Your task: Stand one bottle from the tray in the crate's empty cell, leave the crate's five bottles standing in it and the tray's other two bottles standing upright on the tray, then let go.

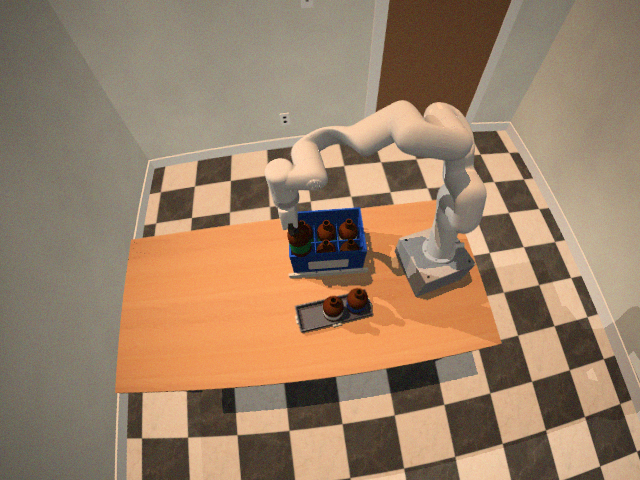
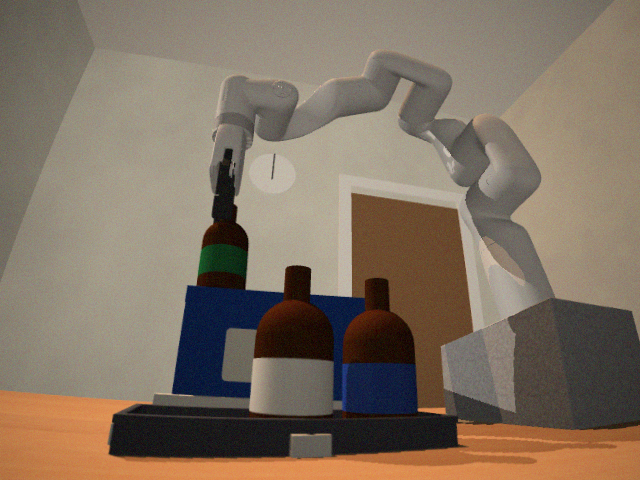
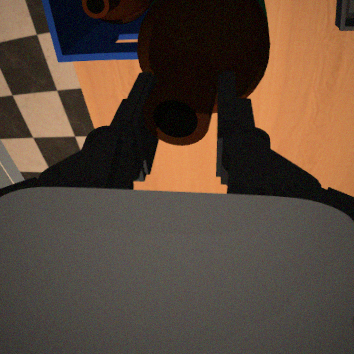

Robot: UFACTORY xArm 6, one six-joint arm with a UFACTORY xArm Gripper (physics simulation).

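Seen in the pictures: gripper, fingertip midpoint: (image 1: 293,228) (image 2: 221,223) (image 3: 187,98); arm's base, link origin: (image 1: 438,250) (image 2: 535,330).
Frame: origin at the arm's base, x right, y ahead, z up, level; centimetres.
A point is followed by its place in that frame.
My gripper (image 1: 293,228) {y 51.9, x 8.4, z 16.0 cm} (image 2: 224,210) {y 51.9, x 8.4, z 16.0 cm} (image 3: 187,98) {y 51.9, x 8.4, z 16.0 cm} is shut on the neck area of the green-label brown bottle (image 1: 300,240) {y 50.2, x 4.7, z 14.0 cm} (image 2: 223,258) {y 50.6, x 3.8, z 8.3 cm} (image 3: 205,45) {y 49.4, x 7.5, z 15.7 cm}. This bottle leans slightly, with its lower part at or behind the left end of the blue crate (image 1: 300,265) {y 51.8, x 4.0, z -4.3 cm} (image 2: 201,341) {y 52.1, x 4.0, z -3.7 cm} (image 3: 100,58) {y 53.9, x 18.1, z 3.9 cm}; its base is hidden. Several brown bottles stand in the crate, among them one at the back (image 1: 326,230) {y 40.3, x 15.3, z -0.8 cm} and one at the back right (image 1: 348,228) {y 32.0, x 14.5, z 0.0 cm}; the left cells are largely hidden. The white-label bottle (image 1: 333,308) {y 42.4, x -15.0, z -1.3 cm} (image 2: 292,384) {y 42.8, x -16.8, z -8.5 cm} and blue-label bottle (image 1: 357,298) {y 33.8, x -13.1, z -0.2 cm} (image 2: 379,387) {y 34.6, x -15.1, z -8.6 cm} stand upright on the dark tray (image 1: 310,316) {y 50.8, x -13.5, z -13.1 cm} (image 2: 206,436) {y 49.0, x -18.6, z -12.3 cm} (image 3: 341,20) {y 54.8, x -9.1, z -11.0 cm}.
The wooden table (image 1: 206,310) {y 91.6, x -5.9, z -13.6 cm} carries the crate, the tray in front of it and the grey robot base (image 1: 436,276) {y 4.7, x -10.6, z 1.9 cm} (image 2: 537,361) {y 9.9, x -9.2, z -5.7 cm} to the right. A pale strip (image 1: 305,274) {y 50.5, x 2.8, z -10.7 cm} lies along the crate's front foot. The arm arches over from the base above the table's back edge.
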